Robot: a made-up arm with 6 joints.
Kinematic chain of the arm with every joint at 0, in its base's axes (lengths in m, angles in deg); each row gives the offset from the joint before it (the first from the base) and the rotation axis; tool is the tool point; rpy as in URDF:
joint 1: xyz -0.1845 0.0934 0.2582 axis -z
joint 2: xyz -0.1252 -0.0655 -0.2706 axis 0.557 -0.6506 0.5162
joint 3: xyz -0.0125 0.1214 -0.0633 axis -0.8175 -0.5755 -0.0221
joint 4: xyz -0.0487 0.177 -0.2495 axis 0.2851 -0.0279 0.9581
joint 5: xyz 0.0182 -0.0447 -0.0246 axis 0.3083 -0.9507 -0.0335
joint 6: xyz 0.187 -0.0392 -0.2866 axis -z
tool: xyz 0.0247 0.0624 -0.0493 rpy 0 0 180
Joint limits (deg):
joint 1: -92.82..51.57
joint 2: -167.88..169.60
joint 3: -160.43..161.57
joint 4: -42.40..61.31
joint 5: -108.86..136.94
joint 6: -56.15..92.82
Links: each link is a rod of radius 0.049 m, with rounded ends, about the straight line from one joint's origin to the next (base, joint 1, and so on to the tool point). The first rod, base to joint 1, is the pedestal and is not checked.
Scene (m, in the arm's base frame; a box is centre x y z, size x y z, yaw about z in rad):
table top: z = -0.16
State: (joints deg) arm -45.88 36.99 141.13 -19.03 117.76 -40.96
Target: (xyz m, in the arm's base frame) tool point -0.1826 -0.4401 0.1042
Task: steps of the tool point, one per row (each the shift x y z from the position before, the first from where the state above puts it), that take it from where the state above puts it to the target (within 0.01 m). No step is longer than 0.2 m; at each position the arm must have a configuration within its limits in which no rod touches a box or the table.
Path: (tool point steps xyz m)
1: -0.0344 -0.0880 0.1056
2: -0.0032 -0.1405 0.0687
3: 0.0434 -0.1629 0.0134
4: 0.0918 -0.1468 -0.0483
5: 0.1270 -0.0942 -0.1017

